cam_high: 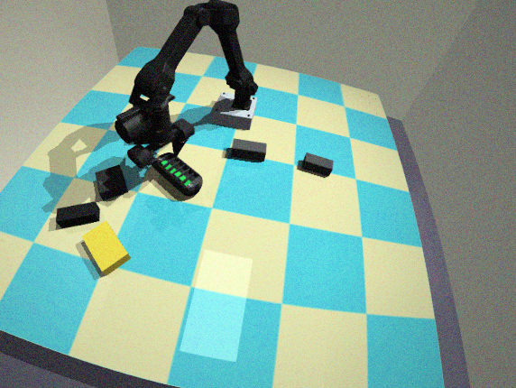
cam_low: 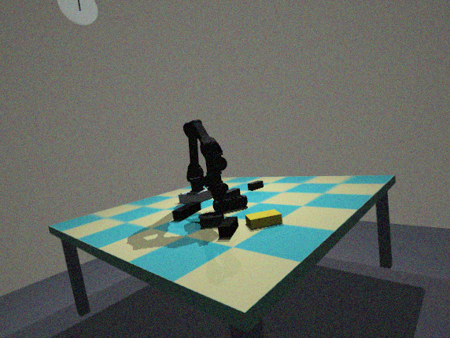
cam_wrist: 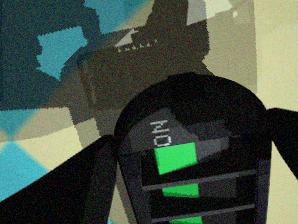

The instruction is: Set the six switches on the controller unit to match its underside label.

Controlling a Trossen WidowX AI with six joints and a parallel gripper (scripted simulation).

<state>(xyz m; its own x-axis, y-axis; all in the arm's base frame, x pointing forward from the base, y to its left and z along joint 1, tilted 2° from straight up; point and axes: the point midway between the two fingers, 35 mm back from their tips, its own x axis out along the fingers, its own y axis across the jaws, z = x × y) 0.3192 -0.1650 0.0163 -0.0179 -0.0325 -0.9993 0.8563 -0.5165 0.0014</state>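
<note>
The long dark block is 12 cm behind my gripper tip, 8 cm to the right of it and 1 cm below it. Round my gripper tip: yellow block 28 cm ahead, 6 cm to the right, 2 cm below.
</note>
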